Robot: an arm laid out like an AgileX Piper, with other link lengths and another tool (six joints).
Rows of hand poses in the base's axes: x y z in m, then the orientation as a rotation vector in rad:
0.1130 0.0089 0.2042 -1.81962 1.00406 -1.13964
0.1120 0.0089 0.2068 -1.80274 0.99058 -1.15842
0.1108 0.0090 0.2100 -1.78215 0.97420 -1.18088
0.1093 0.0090 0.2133 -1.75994 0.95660 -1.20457
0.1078 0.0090 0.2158 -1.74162 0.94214 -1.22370
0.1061 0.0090 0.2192 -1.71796 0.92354 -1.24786
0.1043 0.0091 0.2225 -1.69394 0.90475 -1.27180
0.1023 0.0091 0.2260 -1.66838 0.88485 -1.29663
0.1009 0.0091 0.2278 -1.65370 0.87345 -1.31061
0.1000 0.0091 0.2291 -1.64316 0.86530 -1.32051
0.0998 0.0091 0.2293 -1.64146 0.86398 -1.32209
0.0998 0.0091 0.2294 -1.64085 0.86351 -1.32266
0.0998 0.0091 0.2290 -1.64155 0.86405 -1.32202
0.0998 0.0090 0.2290 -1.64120 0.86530 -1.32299
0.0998 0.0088 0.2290 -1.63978 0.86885 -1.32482
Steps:
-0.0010 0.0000 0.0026 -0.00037 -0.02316 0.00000
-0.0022 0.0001 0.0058 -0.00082 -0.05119 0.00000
-0.0037 0.0001 0.0091 -0.00131 -0.08116 0.00001
-0.0052 0.0001 0.0116 -0.00171 -0.10568 0.00001
-0.0069 0.0001 0.0150 -0.00222 -0.13708 0.00002
-0.0087 0.0002 0.0183 -0.00273 -0.16867 0.00002
-0.0107 0.0002 0.0218 -0.00327 -0.20197 0.00002
-0.0121 0.0002 0.0236 -0.00359 -0.22096 0.00002
-0.0130 0.0002 0.0249 -0.00380 -0.23453 0.00002
-0.0132 0.0002 0.0251 -0.00384 -0.23671 0.00002
-0.0132 0.0002 0.0252 -0.00385 -0.23750 0.00002
-0.0132 0.0002 0.0248 -0.00384 -0.23660 0.00002
-0.0132 0.0001 0.0248 -0.00401 -0.23664 -0.00135
-0.0132 -0.0001 0.0248 -0.00362 -0.23665 -0.00482

